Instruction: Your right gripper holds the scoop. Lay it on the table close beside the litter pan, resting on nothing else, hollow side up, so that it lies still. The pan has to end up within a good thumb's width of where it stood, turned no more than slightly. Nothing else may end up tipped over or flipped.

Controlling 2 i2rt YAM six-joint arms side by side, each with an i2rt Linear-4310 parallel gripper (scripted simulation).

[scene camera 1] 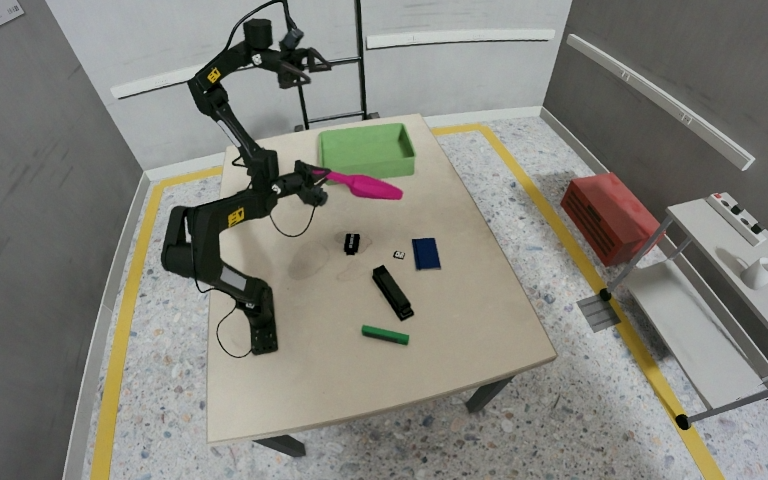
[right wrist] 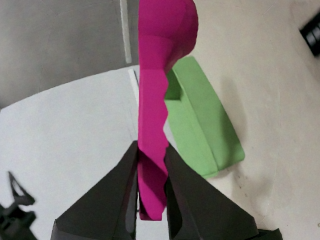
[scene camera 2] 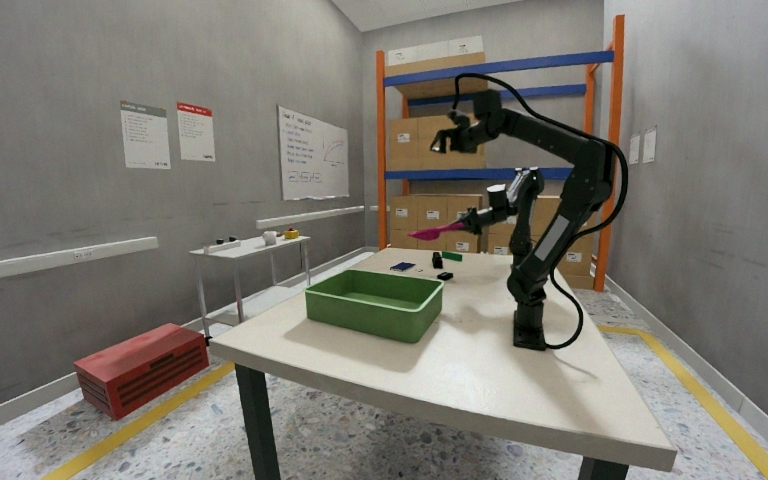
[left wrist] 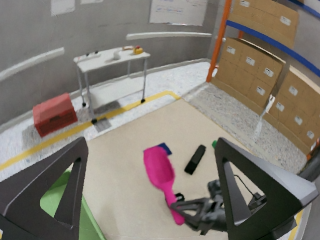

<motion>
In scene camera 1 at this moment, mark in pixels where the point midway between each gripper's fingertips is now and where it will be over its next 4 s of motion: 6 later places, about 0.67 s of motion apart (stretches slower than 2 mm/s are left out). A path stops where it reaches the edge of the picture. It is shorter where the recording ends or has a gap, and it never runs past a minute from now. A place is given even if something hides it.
The left gripper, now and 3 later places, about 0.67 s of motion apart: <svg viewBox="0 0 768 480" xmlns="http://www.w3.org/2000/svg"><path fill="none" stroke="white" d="M320 73L290 66L282 75L255 87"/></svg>
The right gripper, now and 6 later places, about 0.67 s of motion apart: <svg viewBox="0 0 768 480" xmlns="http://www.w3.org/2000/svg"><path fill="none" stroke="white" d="M329 173L307 184L304 184L308 198L298 181L304 167L319 179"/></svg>
</motion>
